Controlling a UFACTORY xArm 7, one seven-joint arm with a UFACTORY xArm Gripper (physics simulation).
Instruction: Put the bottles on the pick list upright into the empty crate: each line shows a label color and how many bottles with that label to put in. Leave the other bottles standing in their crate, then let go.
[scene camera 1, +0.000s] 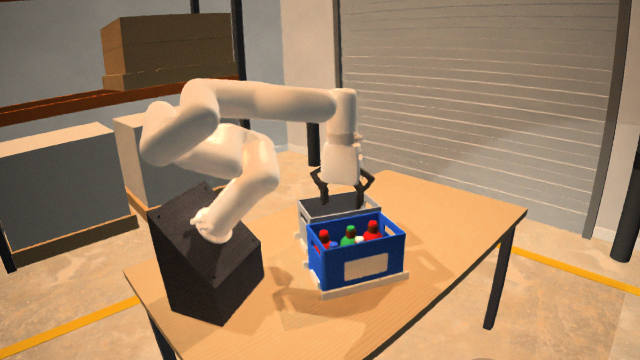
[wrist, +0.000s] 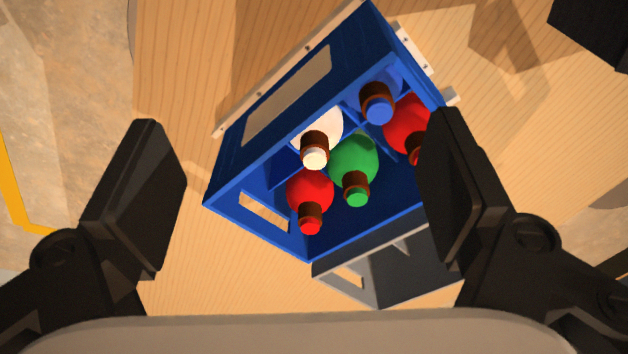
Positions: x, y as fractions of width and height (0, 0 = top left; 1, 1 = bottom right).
In view: my gripper (wrist: 0.47, 0.41), a red bottle (wrist: 0.64, 0.37), a red bottle (wrist: 0.49, 0.55), a green bottle (wrist: 0.56, 0.46) and a white-capped bottle (wrist: 0.50, 0.41).
